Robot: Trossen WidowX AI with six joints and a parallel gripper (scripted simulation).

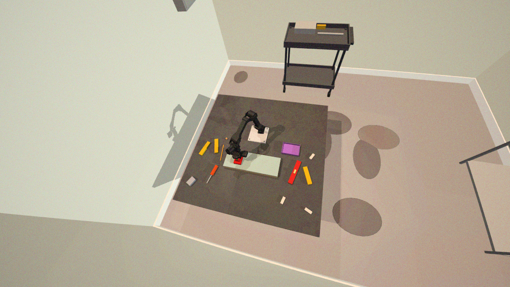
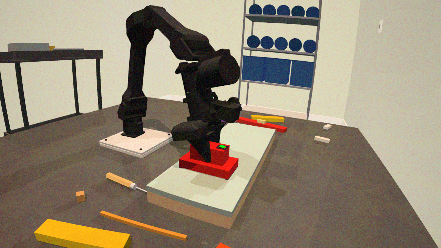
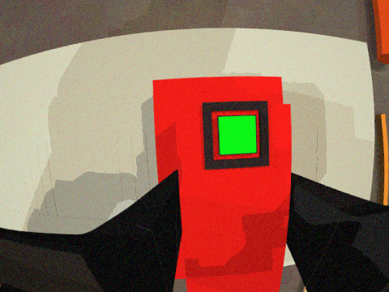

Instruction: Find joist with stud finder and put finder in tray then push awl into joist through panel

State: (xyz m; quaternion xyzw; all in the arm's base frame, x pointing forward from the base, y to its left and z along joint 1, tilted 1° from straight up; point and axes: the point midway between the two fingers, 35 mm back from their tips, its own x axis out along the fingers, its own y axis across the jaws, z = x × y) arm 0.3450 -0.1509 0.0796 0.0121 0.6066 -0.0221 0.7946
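Right now the purple tray is 190 mm behind my gripper tip, 470 mm to the left of it and 50 mm below it. The rest, counted from my gripper tip: awl 160 mm behind, 100 mm to the right, 60 mm below; then red stud finder 10 mm ahead, 20 mm above; then square indicator light 20 mm ahead, 30 mm above.
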